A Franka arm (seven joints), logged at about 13 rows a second.
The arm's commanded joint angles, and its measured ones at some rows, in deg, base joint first. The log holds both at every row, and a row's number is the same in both.
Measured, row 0:
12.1, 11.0, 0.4, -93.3, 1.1, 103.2, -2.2
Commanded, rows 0 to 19:
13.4, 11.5, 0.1, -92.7, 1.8, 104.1, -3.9
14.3, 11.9, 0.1, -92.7, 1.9, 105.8, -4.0
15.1, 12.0, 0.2, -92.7, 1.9, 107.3, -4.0
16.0, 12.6, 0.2, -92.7, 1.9, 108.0, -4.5
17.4, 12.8, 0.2, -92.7, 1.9, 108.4, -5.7
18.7, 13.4, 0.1, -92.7, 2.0, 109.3, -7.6
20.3, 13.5, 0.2, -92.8, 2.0, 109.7, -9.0
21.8, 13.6, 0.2, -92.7, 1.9, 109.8, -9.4
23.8, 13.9, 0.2, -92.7, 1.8, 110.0, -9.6
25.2, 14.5, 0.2, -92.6, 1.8, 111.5, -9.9
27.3, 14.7, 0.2, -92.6, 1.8, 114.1, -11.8
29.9, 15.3, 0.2, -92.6, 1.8, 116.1, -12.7
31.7, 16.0, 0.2, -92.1, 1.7, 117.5, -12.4
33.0, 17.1, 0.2, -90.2, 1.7, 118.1, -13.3
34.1, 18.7, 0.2, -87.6, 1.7, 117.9, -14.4
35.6, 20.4, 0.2, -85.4, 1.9, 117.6, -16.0
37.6, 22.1, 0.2, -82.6, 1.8, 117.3, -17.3
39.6, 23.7, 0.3, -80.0, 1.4, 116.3, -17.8
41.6, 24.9, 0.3, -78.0, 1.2, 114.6, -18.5
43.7, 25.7, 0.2, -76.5, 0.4, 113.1, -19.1
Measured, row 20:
40.0, 22.2, 0.8, -82.6, 1.0, 116.9, -17.0
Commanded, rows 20 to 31:
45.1, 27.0, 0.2, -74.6, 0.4, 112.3, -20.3
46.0, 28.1, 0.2, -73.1, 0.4, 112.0, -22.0
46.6, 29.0, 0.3, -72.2, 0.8, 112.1, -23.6
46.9, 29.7, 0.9, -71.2, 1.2, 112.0, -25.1
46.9, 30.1, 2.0, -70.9, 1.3, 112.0, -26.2
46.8, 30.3, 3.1, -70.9, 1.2, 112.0, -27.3
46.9, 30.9, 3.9, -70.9, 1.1, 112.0, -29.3
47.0, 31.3, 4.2, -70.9, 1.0, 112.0, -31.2
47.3, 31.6, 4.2, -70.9, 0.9, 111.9, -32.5
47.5, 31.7, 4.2, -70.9, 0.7, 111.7, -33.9
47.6, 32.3, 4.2, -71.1, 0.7, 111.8, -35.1
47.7, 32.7, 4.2, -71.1, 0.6, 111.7, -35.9
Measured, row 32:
47.6, 31.0, 4.0, -73.3, 0.9, 113.1, -33.3
